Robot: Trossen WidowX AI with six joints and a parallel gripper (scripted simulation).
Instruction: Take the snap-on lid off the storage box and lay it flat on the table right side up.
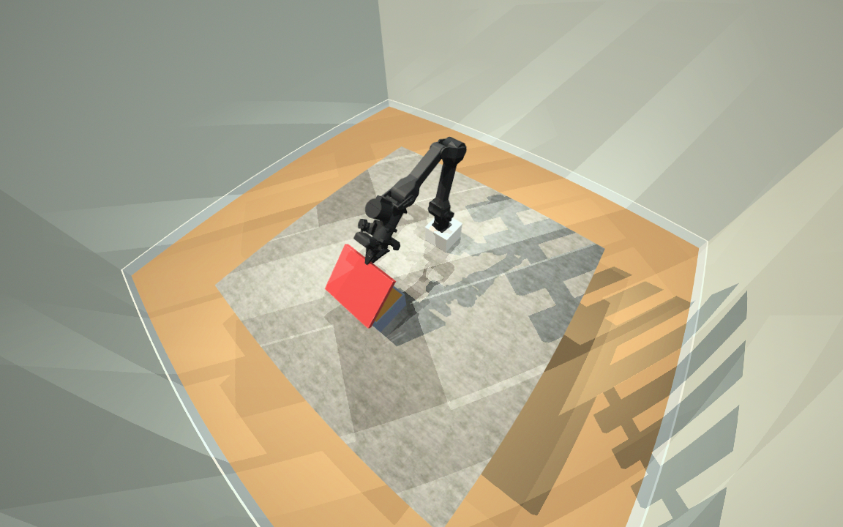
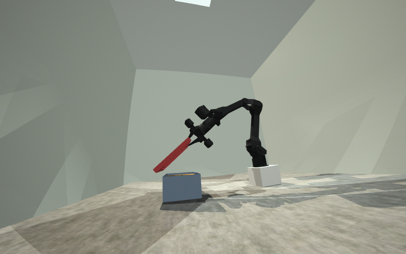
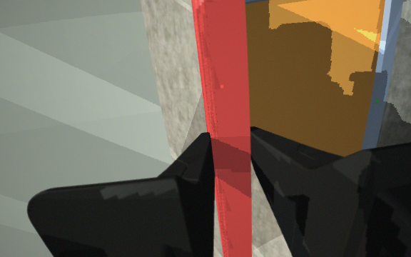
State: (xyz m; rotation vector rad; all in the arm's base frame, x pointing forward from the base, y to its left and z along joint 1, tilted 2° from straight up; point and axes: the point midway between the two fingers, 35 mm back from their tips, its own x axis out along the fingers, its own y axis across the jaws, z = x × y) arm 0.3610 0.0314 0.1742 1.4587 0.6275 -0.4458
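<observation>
Now: the red lid 70 mm ahead of my gripper tip, 10 mm to the left of it and 50 mm below it. The rest, counted from my gripper tip: blue-grey storage box: 30 mm ahead, 20 mm to the left, 190 mm below.
</observation>
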